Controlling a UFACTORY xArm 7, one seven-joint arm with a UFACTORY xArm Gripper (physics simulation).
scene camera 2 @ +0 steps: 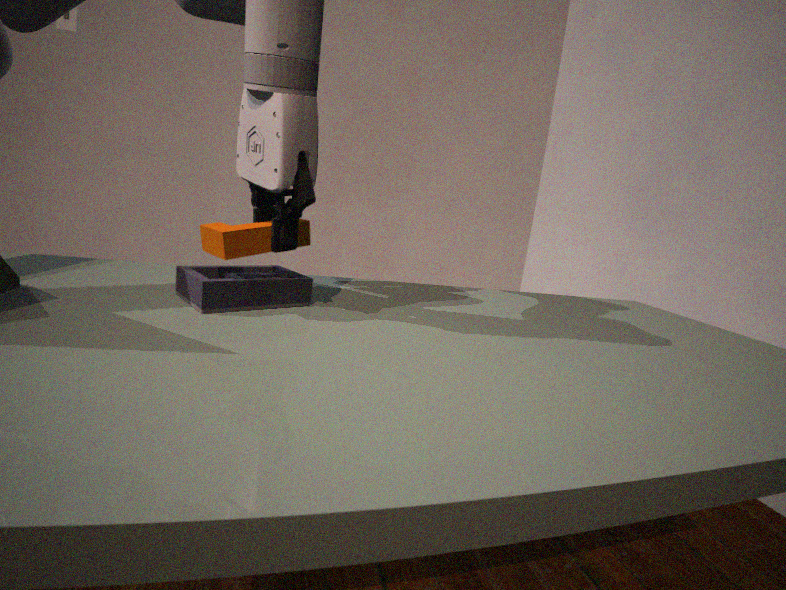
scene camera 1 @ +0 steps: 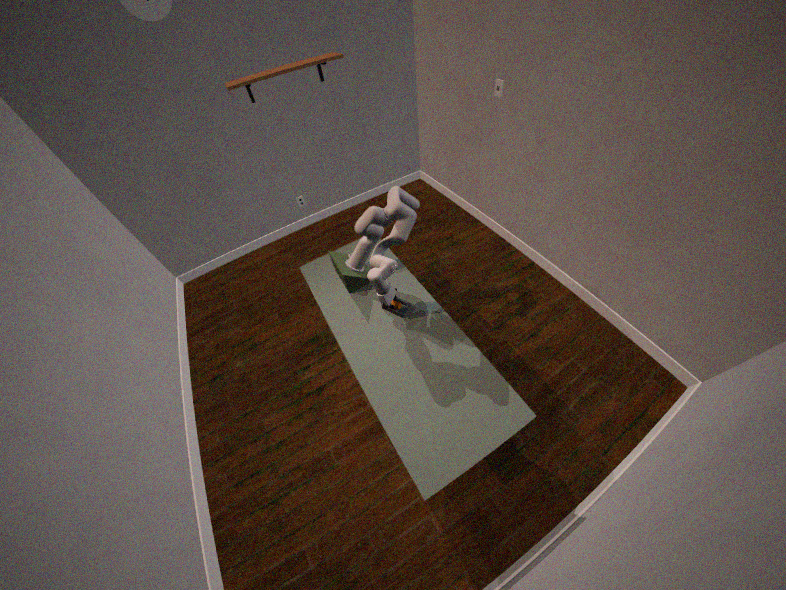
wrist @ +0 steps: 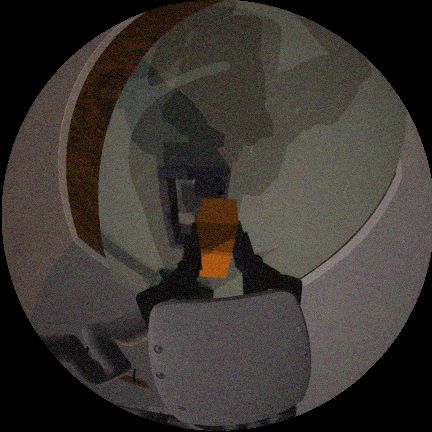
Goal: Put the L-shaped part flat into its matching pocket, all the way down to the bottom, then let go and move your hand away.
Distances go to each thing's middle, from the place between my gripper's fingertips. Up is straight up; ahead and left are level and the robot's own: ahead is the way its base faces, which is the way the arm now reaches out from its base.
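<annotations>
The orange L-shaped part [scene camera 2: 227, 242] sits 10 mm above my hand and 10 mm to the right of it, and is 20 mm behind my hand as well.
</annotations>
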